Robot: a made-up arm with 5 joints. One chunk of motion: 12 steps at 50 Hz.
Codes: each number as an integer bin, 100 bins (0 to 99) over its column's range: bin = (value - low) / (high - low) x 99, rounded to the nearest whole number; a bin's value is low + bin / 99 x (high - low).
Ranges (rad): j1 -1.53..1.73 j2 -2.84..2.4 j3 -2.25..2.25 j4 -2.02..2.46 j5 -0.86..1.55
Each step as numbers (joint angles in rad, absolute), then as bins.
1 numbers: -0.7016 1.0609 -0.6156 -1.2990 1.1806
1 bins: 25 74 36 16 84
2 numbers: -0.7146 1.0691 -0.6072 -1.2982 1.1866
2 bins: 25 74 36 16 84
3 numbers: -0.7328 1.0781 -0.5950 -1.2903 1.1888
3 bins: 24 74 36 16 84
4 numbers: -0.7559 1.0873 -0.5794 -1.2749 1.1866
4 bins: 24 74 37 16 84
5 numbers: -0.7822 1.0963 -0.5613 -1.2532 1.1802
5 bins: 23 74 37 17 84
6 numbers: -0.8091 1.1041 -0.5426 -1.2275 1.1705
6 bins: 22 75 38 18 83
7 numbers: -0.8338 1.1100 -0.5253 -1.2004 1.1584
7 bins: 21 75 38 18 83
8 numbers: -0.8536 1.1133 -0.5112 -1.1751 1.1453
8 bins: 21 75 38 19 82
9 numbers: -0.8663 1.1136 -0.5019 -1.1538 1.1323
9 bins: 20 75 38 19 82
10 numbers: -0.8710 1.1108 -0.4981 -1.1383 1.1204
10 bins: 20 75 39 19 81
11 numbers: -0.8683 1.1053 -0.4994 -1.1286 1.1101
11 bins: 20 75 39 20 81
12 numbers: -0.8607 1.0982 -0.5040 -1.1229 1.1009
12 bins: 20 74 38 20 81
